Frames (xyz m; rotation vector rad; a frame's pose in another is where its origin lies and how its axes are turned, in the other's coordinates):
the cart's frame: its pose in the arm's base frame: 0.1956 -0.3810 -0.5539 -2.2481 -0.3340 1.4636
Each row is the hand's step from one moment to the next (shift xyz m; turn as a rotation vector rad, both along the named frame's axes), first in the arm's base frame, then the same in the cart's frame.
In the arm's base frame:
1: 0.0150 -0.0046 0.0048 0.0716 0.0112 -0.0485
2: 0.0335 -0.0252 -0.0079 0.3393 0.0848 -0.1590
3: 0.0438 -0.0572 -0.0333 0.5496 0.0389 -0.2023
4: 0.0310 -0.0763 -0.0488 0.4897 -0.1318 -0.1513
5: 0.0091 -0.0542 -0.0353 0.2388 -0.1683 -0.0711
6: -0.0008 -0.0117 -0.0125 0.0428 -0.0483 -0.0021
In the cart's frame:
1: 0.0004 0.0012 -0.0164 0.0734 0.0111 -0.0458
2: 0.0095 0.0247 -0.0334 0.3041 -0.0095 -0.2346
3: 0.0205 0.0646 -0.0412 0.4061 0.0444 -0.4214
4: 0.0196 0.0893 -0.0285 0.2677 0.1715 -0.4231
5: 0.0091 0.0641 -0.0083 0.0841 0.1735 -0.2307
6: 0.0048 0.0163 0.0024 -0.0012 0.0419 -0.0491

